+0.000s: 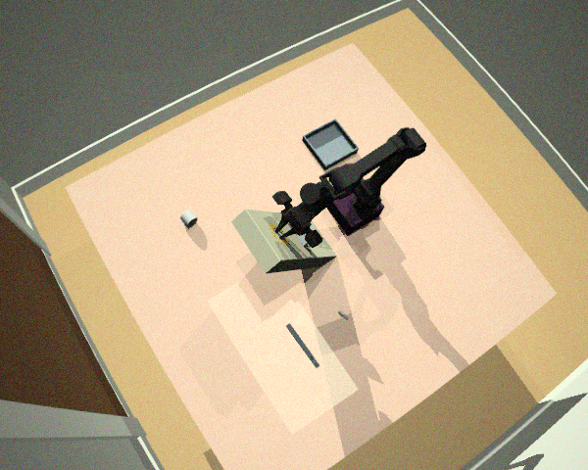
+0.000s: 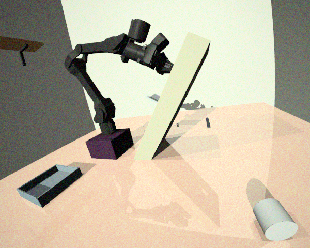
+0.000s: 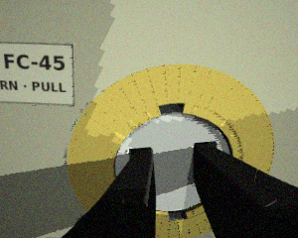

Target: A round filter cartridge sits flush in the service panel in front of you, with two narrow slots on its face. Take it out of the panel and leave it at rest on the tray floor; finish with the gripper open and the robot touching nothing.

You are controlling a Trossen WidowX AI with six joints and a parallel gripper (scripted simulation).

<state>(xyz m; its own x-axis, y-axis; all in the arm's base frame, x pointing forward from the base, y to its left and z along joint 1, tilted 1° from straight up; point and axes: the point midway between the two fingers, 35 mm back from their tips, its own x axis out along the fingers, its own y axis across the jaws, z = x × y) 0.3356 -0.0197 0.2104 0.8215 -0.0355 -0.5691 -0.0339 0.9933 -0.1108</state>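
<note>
Now: gripper tip 10 mm short of the round filter cartridge and 10 mm above it. Round my gripper tip: blue-grey tray 450 mm behind, 260 mm to the right, 260 mm below.
</note>
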